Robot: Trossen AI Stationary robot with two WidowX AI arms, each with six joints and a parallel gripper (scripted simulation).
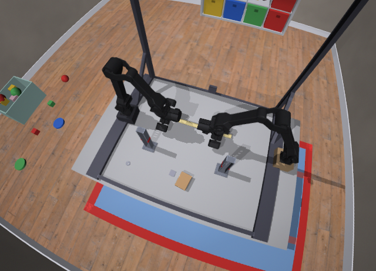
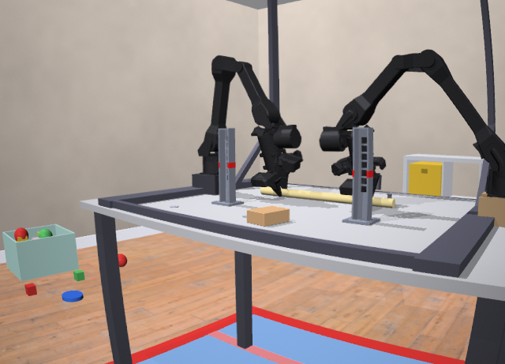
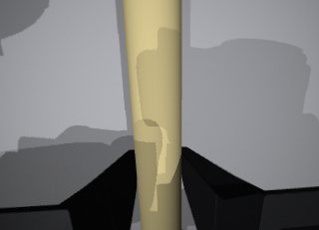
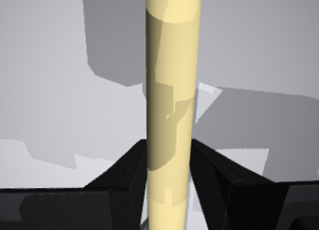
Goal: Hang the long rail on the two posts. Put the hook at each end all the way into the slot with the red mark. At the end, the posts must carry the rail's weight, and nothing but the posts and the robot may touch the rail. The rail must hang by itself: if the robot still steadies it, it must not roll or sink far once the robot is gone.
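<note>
Right now the long pale yellow rail is 2 cm behind my right hand, 15 cm to the left of it and 2 cm below it. From my right hand the other things lie so: tan box (32 cm ahead, 20 cm to the left, 2 cm below).
</note>
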